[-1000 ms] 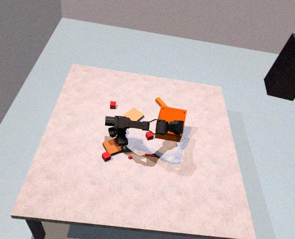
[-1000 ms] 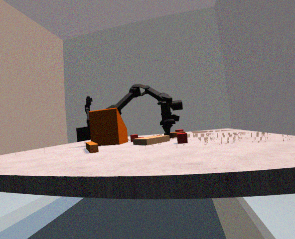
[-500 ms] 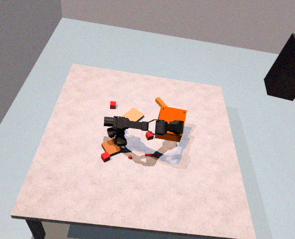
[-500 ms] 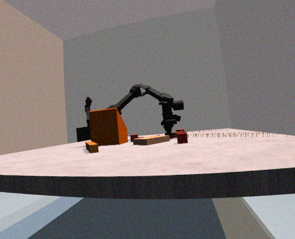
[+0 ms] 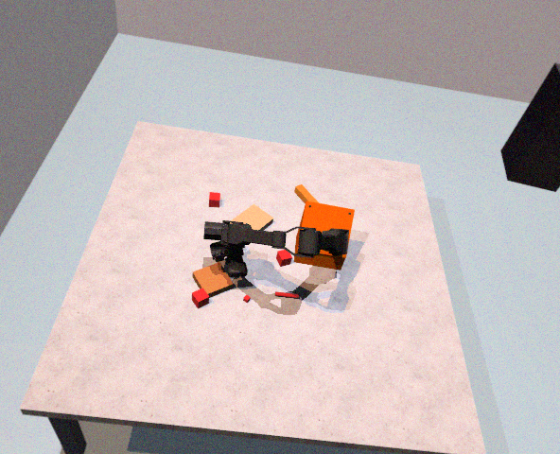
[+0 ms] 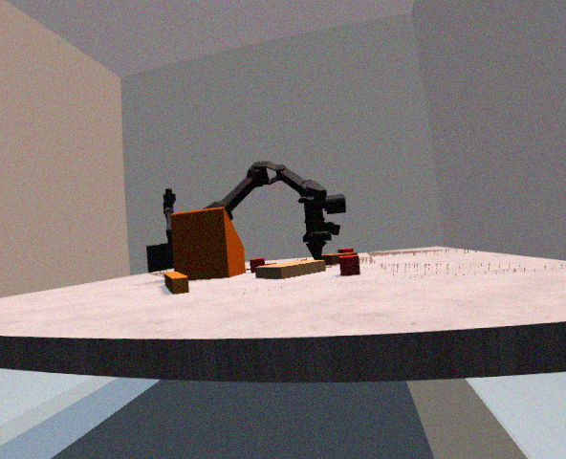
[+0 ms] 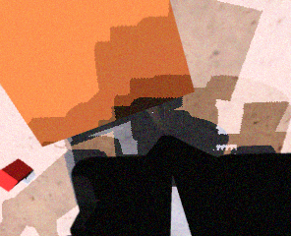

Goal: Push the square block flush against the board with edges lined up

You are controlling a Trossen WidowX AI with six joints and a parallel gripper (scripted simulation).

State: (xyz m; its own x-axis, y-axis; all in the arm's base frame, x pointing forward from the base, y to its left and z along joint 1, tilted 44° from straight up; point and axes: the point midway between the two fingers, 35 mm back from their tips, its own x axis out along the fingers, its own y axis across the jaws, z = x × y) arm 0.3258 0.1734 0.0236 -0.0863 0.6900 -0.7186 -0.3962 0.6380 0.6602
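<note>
Right now my gripper tip is 80 mm past the tiny red piece and 110 mm to the right of it. The rest, counted from my gripper tip: thin red stick: 210 mm behind, 60 mm to the left; tan board: 20 mm behind, 220 mm to the right, 10 mm above; orange square block: 50 mm ahead, 80 mm to the left, 10 mm above.
</note>
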